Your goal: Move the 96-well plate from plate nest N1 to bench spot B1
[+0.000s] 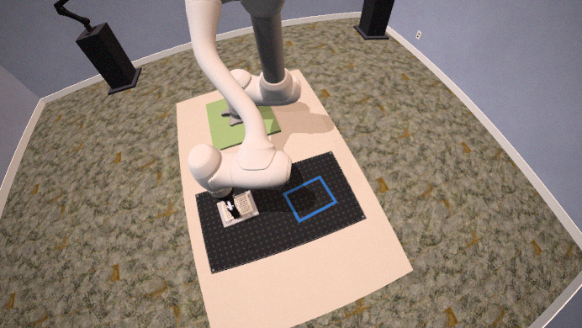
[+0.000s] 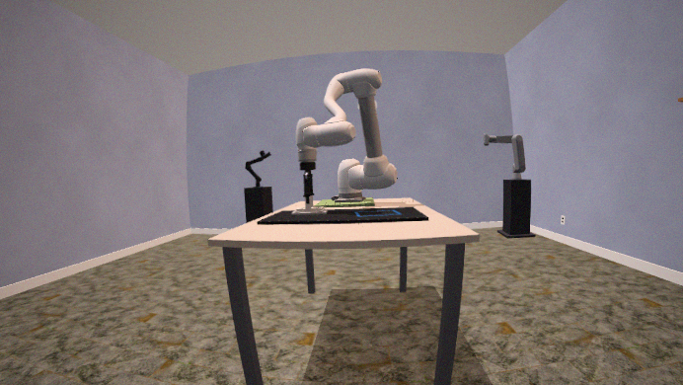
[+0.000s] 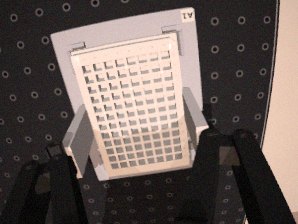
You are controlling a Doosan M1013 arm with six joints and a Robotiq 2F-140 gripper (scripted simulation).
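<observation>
Right now the grey plate nest N1 is 40 mm below my hand. Round my hand: white 96-well plate 20 mm below.
</observation>
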